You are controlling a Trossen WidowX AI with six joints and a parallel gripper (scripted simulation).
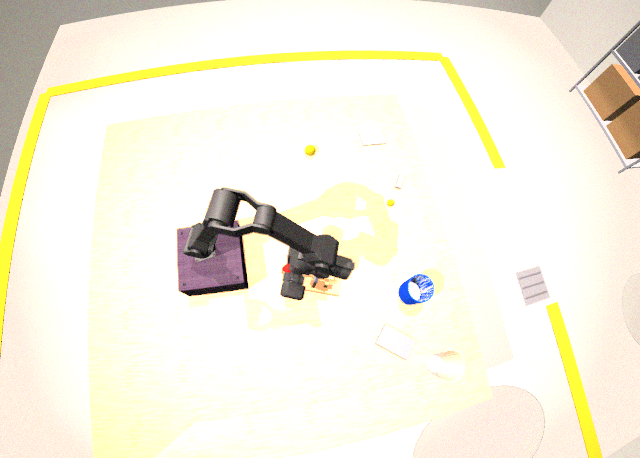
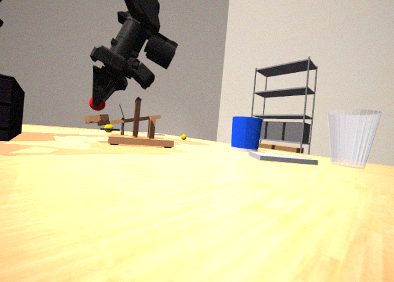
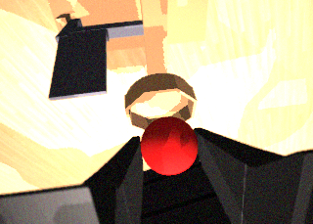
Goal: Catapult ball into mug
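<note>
Now: gripper tip 6 cm short of the wooden catapult, 3 cm above it and 2 cm to the left of it. Also, from my gripper tip: flat grey tile 33 cm to the right, 25 cm ahead, 7 cm below; blue mug 36 cm ahead, 20 cm to the right, 5 cm below; red ball 1 cm above.
</note>
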